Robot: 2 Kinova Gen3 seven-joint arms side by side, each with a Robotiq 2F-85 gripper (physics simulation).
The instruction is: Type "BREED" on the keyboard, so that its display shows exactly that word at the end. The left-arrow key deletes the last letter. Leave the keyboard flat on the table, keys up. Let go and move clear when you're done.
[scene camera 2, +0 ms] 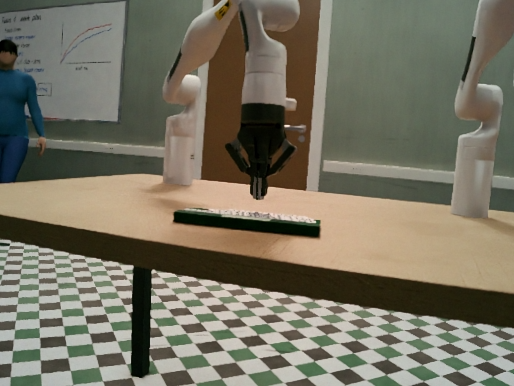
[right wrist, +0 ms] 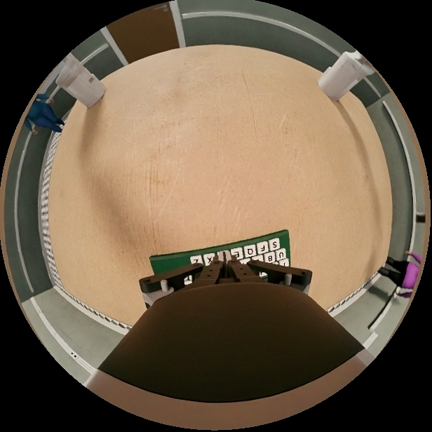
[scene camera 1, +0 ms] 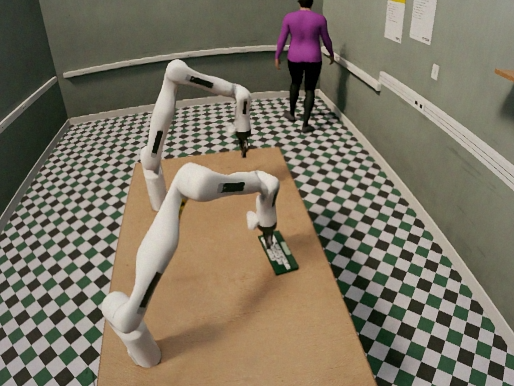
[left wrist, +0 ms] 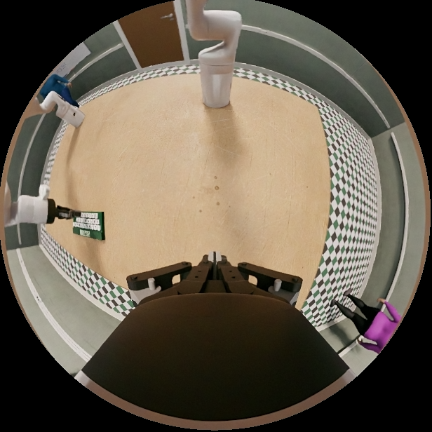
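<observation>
The green keyboard (scene camera 1: 289, 269) (scene camera 2: 250, 226) (left wrist: 103, 226) (right wrist: 175, 262) with white keys lies flat on the table, keys up. In the right wrist view keys with S, F, Q, E, X, Z, U and B show; others are hidden behind the fingers. The text on its display is too small to read. My right gripper (scene camera 1: 270, 245) (scene camera 2: 258, 196) (right wrist: 224, 258) is shut and empty, pointing down a little above the keys, apart from them. My left gripper (scene camera 1: 244, 154) (left wrist: 214, 258) is shut and empty, high above the far end of the table in scene camera 1, well away from the keyboard.
The wooden table (scene camera 1: 225, 320) (scene camera 2: 400, 240) carries both arm bases (scene camera 1: 145, 345) (scene camera 1: 156, 192). A person in purple (scene camera 1: 304, 37) stands on the floor beyond the table, and a person in blue (scene camera 2: 17, 105) stands at the left in scene camera 2.
</observation>
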